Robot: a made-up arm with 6 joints. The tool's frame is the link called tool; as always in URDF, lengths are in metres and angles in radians. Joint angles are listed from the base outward.
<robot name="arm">
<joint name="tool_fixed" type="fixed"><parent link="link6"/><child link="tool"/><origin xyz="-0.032 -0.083 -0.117" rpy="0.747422 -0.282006 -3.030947"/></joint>
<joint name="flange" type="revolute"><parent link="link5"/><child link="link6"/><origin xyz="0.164 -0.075 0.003"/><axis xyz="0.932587 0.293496 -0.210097"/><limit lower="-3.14" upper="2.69"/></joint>
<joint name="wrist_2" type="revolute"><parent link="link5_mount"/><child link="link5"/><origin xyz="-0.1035 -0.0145 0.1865"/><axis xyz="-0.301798 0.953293 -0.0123"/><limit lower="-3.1" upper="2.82"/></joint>
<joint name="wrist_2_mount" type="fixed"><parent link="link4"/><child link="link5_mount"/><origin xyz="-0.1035 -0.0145 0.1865"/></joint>
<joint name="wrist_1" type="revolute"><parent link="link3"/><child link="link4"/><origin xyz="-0.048 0.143 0.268"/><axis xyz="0 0 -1"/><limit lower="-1.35" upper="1.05"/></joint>
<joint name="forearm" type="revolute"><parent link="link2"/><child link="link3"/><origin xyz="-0.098 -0.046 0.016"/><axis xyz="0 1 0"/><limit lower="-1.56" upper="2.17"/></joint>
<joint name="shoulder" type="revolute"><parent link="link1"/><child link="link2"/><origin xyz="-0.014 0.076 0.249"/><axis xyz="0 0 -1"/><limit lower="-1.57" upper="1.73"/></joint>
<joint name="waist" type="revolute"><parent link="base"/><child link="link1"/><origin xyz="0.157 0.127 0.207"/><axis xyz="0 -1 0"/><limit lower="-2.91" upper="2.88"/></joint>
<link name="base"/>
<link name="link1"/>
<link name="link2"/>
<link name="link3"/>
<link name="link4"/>
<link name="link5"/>
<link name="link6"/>
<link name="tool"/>
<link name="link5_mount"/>
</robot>
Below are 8 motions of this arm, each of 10 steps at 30 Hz.
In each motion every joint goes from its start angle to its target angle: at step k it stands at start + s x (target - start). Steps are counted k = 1, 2, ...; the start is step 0. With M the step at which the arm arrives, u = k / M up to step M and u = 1 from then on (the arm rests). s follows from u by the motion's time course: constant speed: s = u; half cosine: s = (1 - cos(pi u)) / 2; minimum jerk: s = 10 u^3 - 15 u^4 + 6 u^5.
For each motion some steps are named. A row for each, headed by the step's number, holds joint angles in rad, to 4 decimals.
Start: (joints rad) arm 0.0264 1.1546 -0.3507 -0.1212 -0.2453 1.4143
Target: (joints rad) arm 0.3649 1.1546 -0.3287 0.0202 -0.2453 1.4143
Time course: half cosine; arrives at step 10
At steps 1, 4, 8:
1: 0.0347 1.1546 -0.3502 -0.1177 -0.2453 1.4143
4: 0.1433 1.1546 -0.3431 -0.0723 -0.2453 1.4143
8: 0.3326 1.1546 -0.3308 0.0067 -0.2453 1.4143

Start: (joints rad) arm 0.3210 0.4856 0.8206 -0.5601 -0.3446 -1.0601
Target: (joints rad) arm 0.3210 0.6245 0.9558 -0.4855 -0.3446 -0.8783
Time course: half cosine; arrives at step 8
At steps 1, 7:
1: 0.3210 0.4909 0.8257 -0.5573 -0.3446 -1.0532
7: 0.3210 0.6192 0.9507 -0.4883 -0.3446 -0.8852

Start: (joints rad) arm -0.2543 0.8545 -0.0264 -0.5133 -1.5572 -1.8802
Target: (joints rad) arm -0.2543 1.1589 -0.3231 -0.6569 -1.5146 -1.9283
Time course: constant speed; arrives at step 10
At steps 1, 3, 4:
1: -0.2543 0.8849 -0.0561 -0.5277 -1.5529 -1.8850
3: -0.2543 0.9458 -0.1154 -0.5564 -1.5444 -1.8946
4: -0.2543 0.9763 -0.1451 -0.5707 -1.5402 -1.8994

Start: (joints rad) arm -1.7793 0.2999 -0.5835 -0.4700 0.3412 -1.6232
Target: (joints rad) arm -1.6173 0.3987 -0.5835 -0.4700 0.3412 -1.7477
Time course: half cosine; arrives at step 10
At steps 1, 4, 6, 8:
1: -1.7753 0.3023 -0.5835 -0.4700 0.3412 -1.6262
4: -1.7233 0.3340 -0.5835 -0.4700 0.3412 -1.6662
6: -1.6733 0.3646 -0.5835 -0.4700 0.3412 -1.7047
8: -1.6328 0.3893 -0.5835 -0.4700 0.3412 -1.7358

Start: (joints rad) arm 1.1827 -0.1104 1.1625 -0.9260 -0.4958 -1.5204
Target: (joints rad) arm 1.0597 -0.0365 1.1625 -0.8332 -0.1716 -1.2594
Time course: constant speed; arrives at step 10
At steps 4, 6, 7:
4: 1.1335 -0.0808 1.1625 -0.8889 -0.3661 -1.4160
6: 1.1089 -0.0661 1.1625 -0.8703 -0.3013 -1.3638
7: 1.0966 -0.0587 1.1625 -0.8610 -0.2689 -1.3377

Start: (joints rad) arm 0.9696 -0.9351 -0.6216 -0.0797 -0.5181 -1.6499
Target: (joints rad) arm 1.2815 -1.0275 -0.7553 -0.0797 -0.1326 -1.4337
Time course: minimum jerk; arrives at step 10
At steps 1, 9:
1: 0.9723 -0.9359 -0.6227 -0.0797 -0.5148 -1.6480
9: 1.2788 -1.0267 -0.7542 -0.0797 -0.1359 -1.4356

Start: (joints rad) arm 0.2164 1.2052 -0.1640 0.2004 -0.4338 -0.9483
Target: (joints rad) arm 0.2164 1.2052 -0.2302 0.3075 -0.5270 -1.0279
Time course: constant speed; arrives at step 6
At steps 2, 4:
2: 0.2164 1.2052 -0.1861 0.2361 -0.4649 -0.9748
4: 0.2164 1.2052 -0.2081 0.2718 -0.4959 -1.0014

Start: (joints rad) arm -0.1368 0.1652 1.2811 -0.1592 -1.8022 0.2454
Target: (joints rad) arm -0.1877 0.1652 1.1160 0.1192 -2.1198 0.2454
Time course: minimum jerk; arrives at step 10
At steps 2, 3, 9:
2: -0.1397 0.1652 1.2715 -0.1431 -1.8206 0.2454
3: -0.1451 0.1652 1.2542 -0.1138 -1.8540 0.2454
9: -0.1873 0.1652 1.1174 0.1168 -2.1171 0.2454

